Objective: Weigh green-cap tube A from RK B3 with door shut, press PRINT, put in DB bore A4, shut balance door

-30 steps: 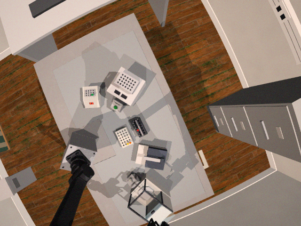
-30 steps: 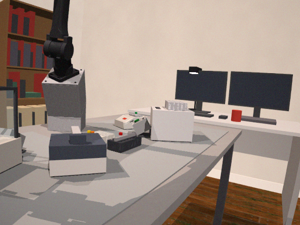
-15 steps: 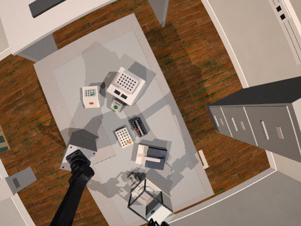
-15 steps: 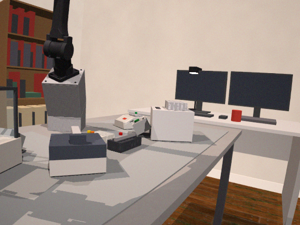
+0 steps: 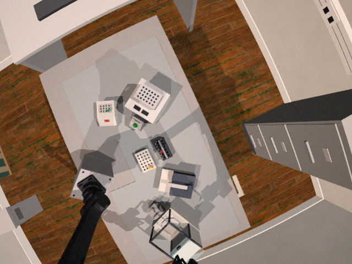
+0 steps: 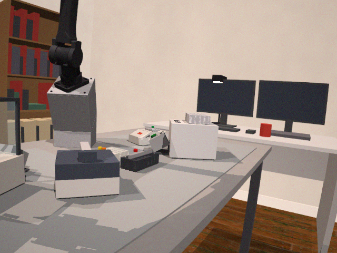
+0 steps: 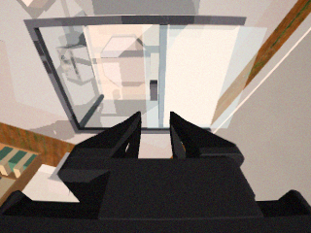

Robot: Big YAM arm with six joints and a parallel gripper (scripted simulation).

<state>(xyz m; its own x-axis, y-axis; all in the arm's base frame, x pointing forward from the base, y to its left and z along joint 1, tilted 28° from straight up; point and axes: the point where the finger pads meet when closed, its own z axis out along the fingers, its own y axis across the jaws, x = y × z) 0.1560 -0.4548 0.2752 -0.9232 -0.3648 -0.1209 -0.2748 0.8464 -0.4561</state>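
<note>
The tinted glass pane lies 1 cm ahead of my hand, 2 cm to the right of it and 7 cm below it. The rest, counted from my hand: spectrophotometer: 16 cm ahead, 27 cm to the left, 21 cm below; then white print key: 6 cm behind, 20 cm to the left, 21 cm below; then pale pan: 2 cm behind, 6 cm to the left, 20 cm below.
</note>
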